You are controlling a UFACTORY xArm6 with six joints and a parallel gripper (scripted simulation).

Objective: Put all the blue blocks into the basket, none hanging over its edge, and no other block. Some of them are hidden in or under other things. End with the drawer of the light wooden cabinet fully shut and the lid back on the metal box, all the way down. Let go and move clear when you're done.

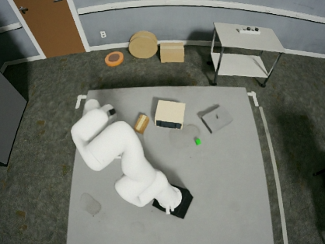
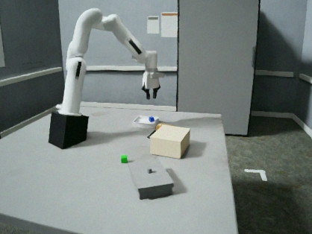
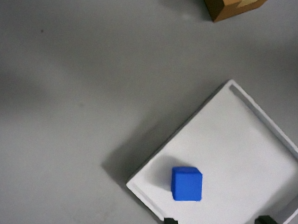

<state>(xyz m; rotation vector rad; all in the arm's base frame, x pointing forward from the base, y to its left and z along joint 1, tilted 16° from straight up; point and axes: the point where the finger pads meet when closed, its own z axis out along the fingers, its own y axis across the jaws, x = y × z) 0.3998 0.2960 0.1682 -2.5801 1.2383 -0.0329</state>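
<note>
My hand is 71 cm to the left of the lid, 13 cm above it and 9 cm short of it. From my hand the other things lie so: brown box 20 cm to the right, 15 cm below, 11 cm ahead; then dark-rimmed drawer 39 cm to the right, 14 cm below, 13 cm ahead; then white basket 17 cm below, 3 cm to the right, 3 cm behind.
</note>
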